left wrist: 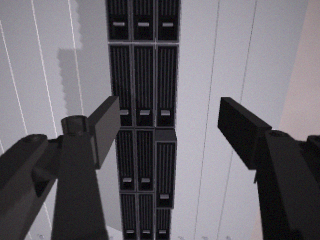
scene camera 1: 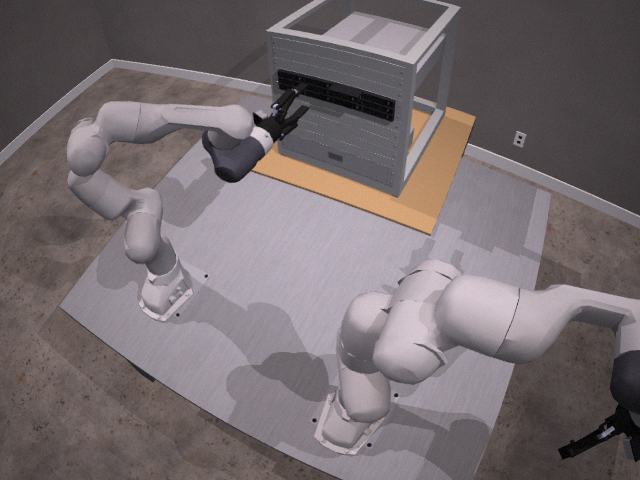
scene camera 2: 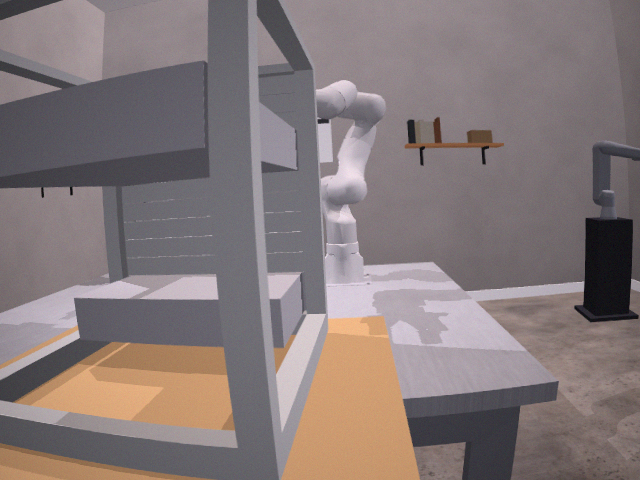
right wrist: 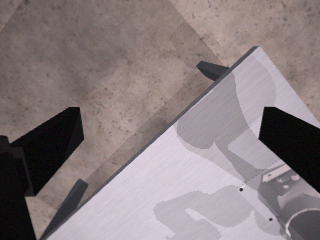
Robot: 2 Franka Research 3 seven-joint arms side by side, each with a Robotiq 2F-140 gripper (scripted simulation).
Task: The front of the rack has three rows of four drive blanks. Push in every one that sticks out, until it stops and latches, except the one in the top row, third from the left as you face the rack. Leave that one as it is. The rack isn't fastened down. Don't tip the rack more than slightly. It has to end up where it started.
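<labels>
The left wrist view and scene camera 1 show a grey rack, and the rack is in scene camera 2 (154, 121) as well, while in the right wrist view the rack is out of frame. The spot on the rack (left wrist: 250, 58) is the same spot as (scene camera 1: 309, 53).
</labels>
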